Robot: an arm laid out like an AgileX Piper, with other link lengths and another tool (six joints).
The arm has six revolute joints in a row. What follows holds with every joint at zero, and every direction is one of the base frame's.
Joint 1 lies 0.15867 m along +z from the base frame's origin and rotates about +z.
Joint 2 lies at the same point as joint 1 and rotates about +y.
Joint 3 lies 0.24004 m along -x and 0.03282 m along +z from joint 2 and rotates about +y.
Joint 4 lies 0.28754 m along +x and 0.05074 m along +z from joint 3 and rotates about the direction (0.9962, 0, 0.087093).
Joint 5 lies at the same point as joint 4 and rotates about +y.
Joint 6 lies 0.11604 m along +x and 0.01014 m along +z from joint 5 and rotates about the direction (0.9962, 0, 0.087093).
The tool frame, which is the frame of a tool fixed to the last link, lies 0.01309 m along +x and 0.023 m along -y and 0.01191 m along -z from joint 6; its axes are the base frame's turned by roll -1.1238, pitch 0.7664 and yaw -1.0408 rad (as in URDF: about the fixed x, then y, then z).
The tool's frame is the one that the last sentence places.
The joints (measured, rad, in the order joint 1, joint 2, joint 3, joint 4, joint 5, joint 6), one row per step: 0.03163, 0.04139, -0.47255, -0.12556, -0.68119, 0.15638; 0.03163, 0.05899, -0.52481, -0.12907, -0.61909, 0.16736; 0.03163, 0.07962, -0.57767, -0.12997, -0.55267, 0.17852; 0.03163, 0.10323, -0.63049, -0.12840, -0.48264, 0.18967; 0.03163, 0.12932, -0.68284, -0.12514, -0.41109, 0.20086; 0.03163, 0.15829, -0.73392, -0.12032, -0.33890, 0.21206; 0.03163, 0.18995, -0.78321, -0.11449, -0.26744, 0.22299; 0.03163, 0.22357, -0.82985, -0.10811, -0.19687, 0.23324; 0.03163, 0.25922, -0.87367, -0.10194, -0.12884, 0.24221; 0.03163, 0.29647, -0.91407, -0.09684, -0.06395, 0.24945; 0.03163, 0.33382, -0.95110, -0.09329, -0.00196, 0.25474
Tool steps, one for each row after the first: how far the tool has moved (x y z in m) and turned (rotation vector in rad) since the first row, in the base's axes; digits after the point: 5 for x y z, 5 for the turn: -0.00190, -0.00055, 0.01061, 0.00428, 0.02793, 0.00156; -0.00269, -0.00136, 0.02057, 0.01158, 0.06261, 0.00404; -0.00223, -0.00235, 0.02970, 0.02155, 0.10389, 0.00755; -0.00075, -0.00339, 0.03801, 0.03335, 0.14962, 0.01207; 0.00209, -0.00440, 0.04528, 0.04666, 0.20012, 0.01769; 0.00629, -0.00531, 0.05147, 0.06074, 0.25433, 0.02394; 0.01184, -0.00608, 0.05635, 0.07496, 0.31221, 0.03013; 0.01865, -0.00668, 0.06005, 0.08831, 0.37229, 0.03524; 0.02669, -0.00712, 0.06247, 0.09992, 0.43411, 0.03818; 0.03535, -0.00748, 0.06375, 0.10936, 0.49634, 0.03833
